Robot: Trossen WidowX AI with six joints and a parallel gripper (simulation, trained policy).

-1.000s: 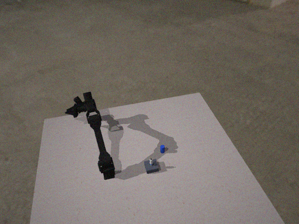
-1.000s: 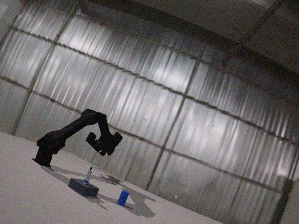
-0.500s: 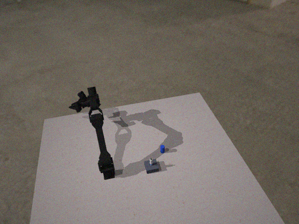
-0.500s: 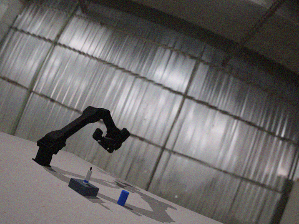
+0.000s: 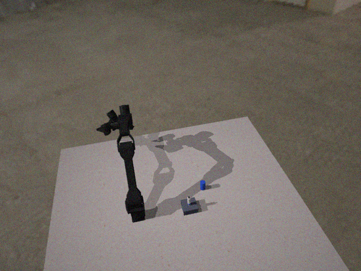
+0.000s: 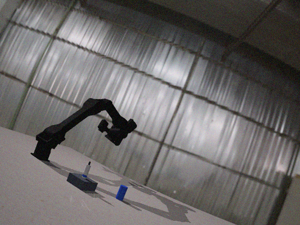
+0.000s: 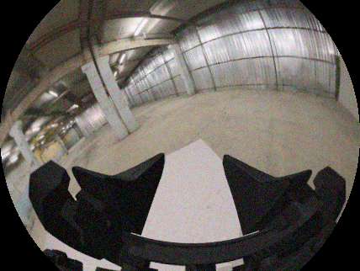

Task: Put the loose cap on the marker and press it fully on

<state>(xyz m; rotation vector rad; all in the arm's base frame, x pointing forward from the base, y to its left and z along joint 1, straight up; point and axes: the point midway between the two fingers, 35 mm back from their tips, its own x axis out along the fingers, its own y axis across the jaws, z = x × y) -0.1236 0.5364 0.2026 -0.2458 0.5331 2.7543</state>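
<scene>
My gripper tip is 520 mm short of the blue cap, 450 mm to the left of it and 170 mm above it. Round my gripper tip: dark grey holder block 560 mm to the right, 420 mm ahead, 180 mm below.
</scene>
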